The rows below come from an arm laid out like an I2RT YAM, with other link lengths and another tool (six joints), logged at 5 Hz.
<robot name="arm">
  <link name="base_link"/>
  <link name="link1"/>
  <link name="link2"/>
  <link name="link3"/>
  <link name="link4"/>
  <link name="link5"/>
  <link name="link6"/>
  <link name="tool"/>
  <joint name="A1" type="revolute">
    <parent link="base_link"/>
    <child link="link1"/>
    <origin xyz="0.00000 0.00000 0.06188"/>
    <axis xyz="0 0 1"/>
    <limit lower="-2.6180" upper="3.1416"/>
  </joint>
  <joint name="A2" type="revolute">
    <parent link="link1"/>
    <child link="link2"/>
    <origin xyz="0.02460 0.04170 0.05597" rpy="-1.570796 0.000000 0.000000"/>
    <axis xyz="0 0 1"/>
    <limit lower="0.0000" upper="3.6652"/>
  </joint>
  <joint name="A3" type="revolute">
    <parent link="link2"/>
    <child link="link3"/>
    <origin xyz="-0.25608 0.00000 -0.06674" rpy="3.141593 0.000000 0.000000"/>
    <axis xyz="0 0 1"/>
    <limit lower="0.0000" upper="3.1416"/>
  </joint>
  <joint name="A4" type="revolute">
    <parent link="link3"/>
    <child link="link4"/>
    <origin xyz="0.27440 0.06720 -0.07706"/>
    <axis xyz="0 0 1"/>
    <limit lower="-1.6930" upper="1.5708"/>
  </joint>
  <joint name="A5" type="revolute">
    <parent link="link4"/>
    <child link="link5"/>
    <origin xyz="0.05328 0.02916 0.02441" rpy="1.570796 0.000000 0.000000"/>
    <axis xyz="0 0 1"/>
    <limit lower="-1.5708" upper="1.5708"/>
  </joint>
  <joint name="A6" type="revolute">
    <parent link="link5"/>
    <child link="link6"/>
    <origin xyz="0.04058 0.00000 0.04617" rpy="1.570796 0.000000 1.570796"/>
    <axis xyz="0 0 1"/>
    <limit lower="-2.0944" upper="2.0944"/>
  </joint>
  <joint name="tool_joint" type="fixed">
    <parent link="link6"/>
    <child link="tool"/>
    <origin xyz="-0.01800 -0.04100 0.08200" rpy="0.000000 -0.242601 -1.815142"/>
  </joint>
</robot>
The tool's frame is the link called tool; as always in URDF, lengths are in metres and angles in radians.
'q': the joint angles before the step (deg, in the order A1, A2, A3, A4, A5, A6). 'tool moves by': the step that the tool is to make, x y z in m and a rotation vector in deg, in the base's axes. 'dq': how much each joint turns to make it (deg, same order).
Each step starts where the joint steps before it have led.
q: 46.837, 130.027, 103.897, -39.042, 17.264, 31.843
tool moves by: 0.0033, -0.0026, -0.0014, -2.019, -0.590, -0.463
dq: -0.091, 0.847, 1.138, -1.224, 1.804, -0.431
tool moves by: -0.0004, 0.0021, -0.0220, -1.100, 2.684, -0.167
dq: 0.014, 3.038, 1.421, -1.233, -1.041, 0.661
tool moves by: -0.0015, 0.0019, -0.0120, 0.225, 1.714, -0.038
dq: 0.023, 1.401, 0.343, -0.124, -1.293, 0.573
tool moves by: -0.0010, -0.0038, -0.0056, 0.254, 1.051, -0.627
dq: -0.304, -0.107, -1.050, 0.225, -0.777, 0.644
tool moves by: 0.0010, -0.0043, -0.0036, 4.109, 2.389, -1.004
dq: -1.191, -1.137, -2.419, 2.236, -4.372, 1.401
